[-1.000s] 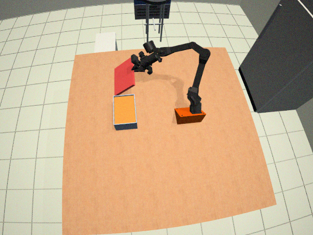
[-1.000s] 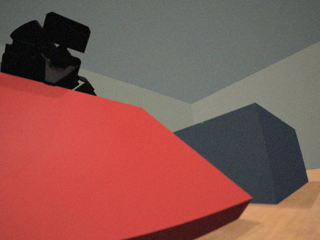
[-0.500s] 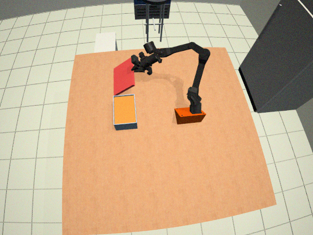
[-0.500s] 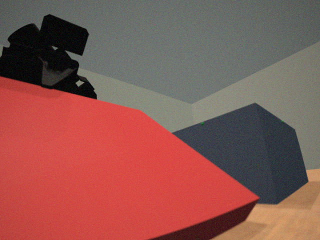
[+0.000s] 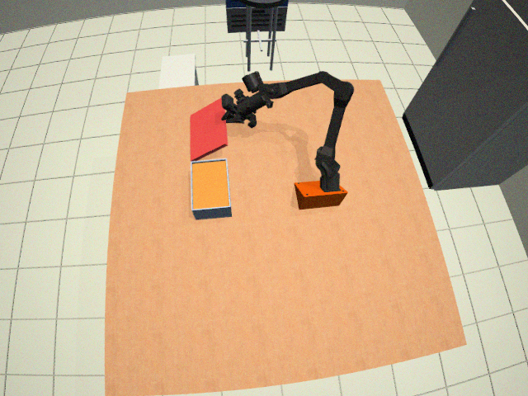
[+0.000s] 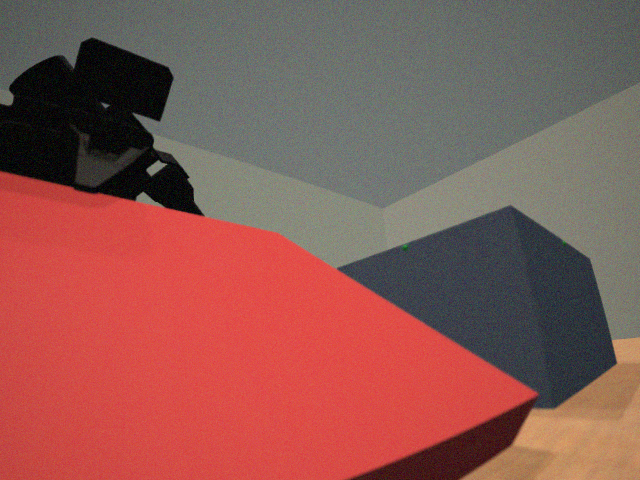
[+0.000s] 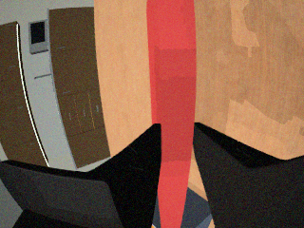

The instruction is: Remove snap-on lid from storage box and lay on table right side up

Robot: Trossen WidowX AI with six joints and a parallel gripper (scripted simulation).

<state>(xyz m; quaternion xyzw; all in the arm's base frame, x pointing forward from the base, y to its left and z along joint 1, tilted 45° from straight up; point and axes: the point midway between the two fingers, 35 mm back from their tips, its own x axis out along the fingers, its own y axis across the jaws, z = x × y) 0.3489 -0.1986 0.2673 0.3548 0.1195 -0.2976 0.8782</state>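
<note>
Right now my gripper tip is 7 cm short of the red lid and 4 cm above it. The rest, counted from my gripper tip: blue storage box (6 cm ahead, 28 cm to the left, 5 cm below).
</note>
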